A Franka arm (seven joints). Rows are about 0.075 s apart.
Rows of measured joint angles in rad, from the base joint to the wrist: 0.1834, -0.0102, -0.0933, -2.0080, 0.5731, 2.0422, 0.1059; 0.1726, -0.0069, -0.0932, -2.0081, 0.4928, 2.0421, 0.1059; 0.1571, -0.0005, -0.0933, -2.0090, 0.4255, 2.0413, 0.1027; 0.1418, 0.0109, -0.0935, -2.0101, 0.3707, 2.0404, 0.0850; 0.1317, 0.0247, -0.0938, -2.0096, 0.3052, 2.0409, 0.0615; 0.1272, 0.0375, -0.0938, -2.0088, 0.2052, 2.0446, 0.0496; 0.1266, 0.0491, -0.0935, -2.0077, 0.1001, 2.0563, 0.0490; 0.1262, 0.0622, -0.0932, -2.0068, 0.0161, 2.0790, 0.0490
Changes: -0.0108, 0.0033, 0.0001, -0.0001, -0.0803, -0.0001, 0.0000; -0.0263, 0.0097, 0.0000, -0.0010, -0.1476, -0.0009, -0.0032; -0.0416, 0.0211, -0.0002, -0.0021, -0.2024, -0.0018, -0.0209; -0.0517, 0.0349, -0.0005, -0.0016, -0.2679, -0.0013, -0.0444; -0.0562, 0.0477, -0.0005, -0.0008, -0.3679, 0.0024, -0.0563; -0.0568, 0.0593, -0.0002, 0.0003, -0.4730, 0.0141, -0.0569; -0.0572, 0.0724, 0.0001, 0.0012, -0.5570, 0.0368, -0.0569
